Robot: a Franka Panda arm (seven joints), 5 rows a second.
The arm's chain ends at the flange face. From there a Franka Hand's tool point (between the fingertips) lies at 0.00 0.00 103.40 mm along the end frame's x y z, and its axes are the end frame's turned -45 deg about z.
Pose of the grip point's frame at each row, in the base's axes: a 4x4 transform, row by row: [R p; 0 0 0 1], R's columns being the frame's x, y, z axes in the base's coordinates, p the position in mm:
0.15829, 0.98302, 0.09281, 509.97; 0.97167, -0.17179, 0.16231, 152.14; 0.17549, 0.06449, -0.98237, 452.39; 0, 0, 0, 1
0.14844, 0.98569, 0.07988, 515.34; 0.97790, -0.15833, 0.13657, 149.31; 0.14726, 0.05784, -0.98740, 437.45; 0, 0, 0, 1
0.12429, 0.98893, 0.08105, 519.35; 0.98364, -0.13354, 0.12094, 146.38; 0.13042, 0.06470, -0.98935, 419.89; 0, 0, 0, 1
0.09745, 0.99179, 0.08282, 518.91; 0.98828, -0.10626, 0.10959, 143.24; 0.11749, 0.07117, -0.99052, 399.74; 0, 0, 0, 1
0.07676, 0.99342, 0.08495, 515.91; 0.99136, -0.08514, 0.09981, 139.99; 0.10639, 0.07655, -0.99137, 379.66; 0, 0, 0, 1
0.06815, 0.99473, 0.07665, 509.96; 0.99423, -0.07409, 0.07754, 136.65; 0.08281, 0.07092, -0.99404, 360.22; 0, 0, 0, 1
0.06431, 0.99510, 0.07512, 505.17; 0.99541, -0.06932, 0.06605, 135.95; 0.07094, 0.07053, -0.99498, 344.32; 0, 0, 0, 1
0.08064, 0.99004, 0.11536, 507.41; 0.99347, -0.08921, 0.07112, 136.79; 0.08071, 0.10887, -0.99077, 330.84; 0, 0, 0, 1
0.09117, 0.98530, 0.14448, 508.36; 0.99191, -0.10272, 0.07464, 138.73; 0.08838, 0.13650, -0.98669, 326.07; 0, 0, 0, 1
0.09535, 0.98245, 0.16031, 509.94; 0.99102, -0.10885, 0.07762, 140.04; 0.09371, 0.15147, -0.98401, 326.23; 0, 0, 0, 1
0.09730, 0.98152, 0.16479, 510.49; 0.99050, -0.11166, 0.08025, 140.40; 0.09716, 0.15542, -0.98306, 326.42; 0, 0, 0, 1
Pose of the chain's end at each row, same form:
0.80703, 0.58317, 0.09281, 500.37; 0.56560, -0.80855, 0.16231, 135.36; 0.16969, -0.07849, -0.98237, 553.97; 0, 0, 0, 1
0.80195, 0.59203, 0.07988, 507.08; 0.57952, -0.80344, 0.13657, 135.19; 0.14503, -0.06323, -0.98740, 539.55; 0, 0, 0, 1
0.78717, 0.61139, 0.08105, 510.97; 0.60111, -0.78997, 0.12094, 133.87; 0.13797, -0.04647, -0.98935, 522.19; 0, 0, 0, 1
0.77021, 0.63239, 0.08282, 510.35; 0.62368, -0.77396, 0.10959, 131.91; 0.13340, -0.03275, -0.99052, 502.16; 0, 0, 0, 1
0.75673, 0.64818, 0.08495, 507.13; 0.64079, -0.76120, 0.09981, 129.67; 0.12936, -0.02110, -0.99137, 482.17; 0, 0, 0, 1
0.75157, 0.65519, 0.07665, 502.03; 0.65064, -0.75542, 0.07754, 128.63; 0.10870, -0.00841, -0.99404, 463.00; 0, 0, 0, 1
0.74912, 0.65817, 0.07512, 497.40; 0.65484, -0.75288, 0.06605, 129.12; 0.10003, -0.00029, -0.99498, 447.20; 0, 0, 0, 1
0.75709, 0.64304, 0.11536, 495.48; 0.63941, -0.76557, 0.07112, 129.44; 0.13405, 0.01991, -0.99077, 433.29; 0, 0, 0, 1
0.76118, 0.63225, 0.14448, 493.42; 0.62875, -0.77402, 0.07464, 131.01; 0.15901, 0.03403, -0.98669, 428.09; 0, 0, 0, 1
0.76212, 0.62727, 0.16031, 493.36; 0.62379, -0.77773, 0.07762, 132.01; 0.17337, 0.04084, -0.98401, 427.98; 0, 0, 0, 1
0.76284, 0.62524, 0.16479, 493.45; 0.62143, -0.77934, 0.08025, 132.10; 0.17860, 0.04120, -0.98306, 428.07; 0, 0, 0, 1

